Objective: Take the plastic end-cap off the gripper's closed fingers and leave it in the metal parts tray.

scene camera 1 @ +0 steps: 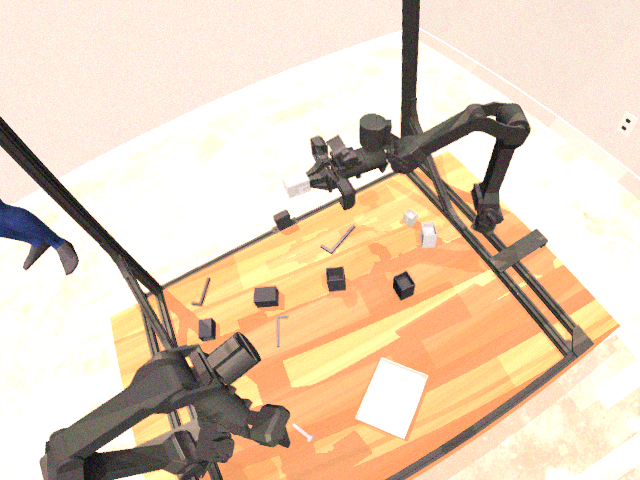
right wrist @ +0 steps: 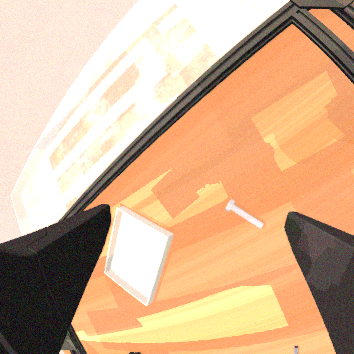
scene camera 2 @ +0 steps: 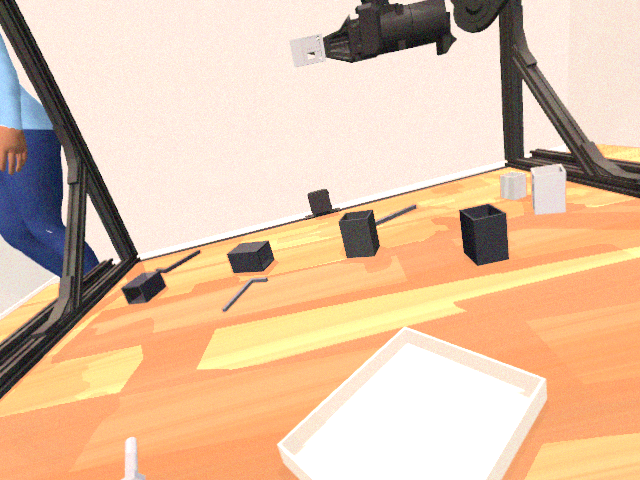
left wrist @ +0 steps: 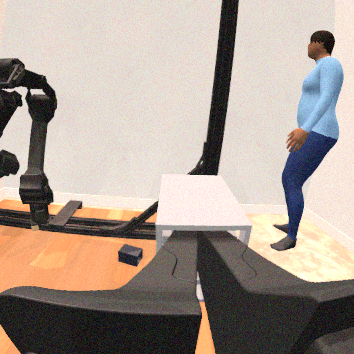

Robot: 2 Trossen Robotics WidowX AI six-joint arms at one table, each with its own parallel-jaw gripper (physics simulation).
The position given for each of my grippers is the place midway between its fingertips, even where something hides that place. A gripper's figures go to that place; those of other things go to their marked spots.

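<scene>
My right gripper (scene camera 1: 270, 441) is 0.71 m from the lens. For my left gripper (scene camera 1: 295, 184) it is 0.80 m from the lens, and a white parts tray (scene camera 1: 390, 402) sits at 0.89 m from the lens.
</scene>
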